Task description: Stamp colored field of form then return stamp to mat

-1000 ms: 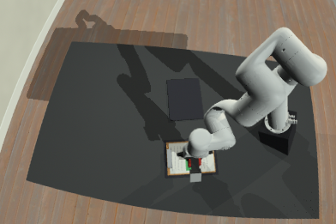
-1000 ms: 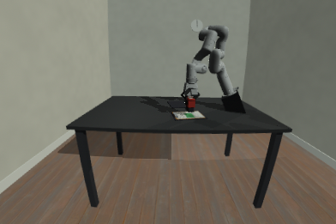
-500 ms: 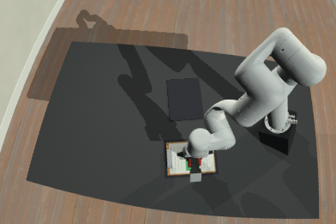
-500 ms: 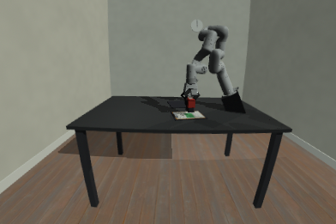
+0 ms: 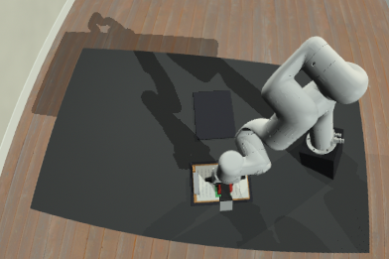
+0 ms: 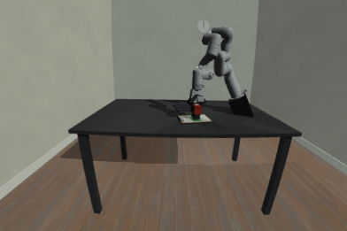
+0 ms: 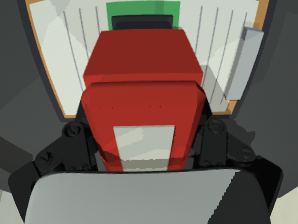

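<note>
The red stamp lies 2 cm below my hand. The rest, counted from my hand: form: 2 cm ahead, 8 cm below; dark mat: 11 cm ahead, 30 cm to the right, 8 cm below.
</note>
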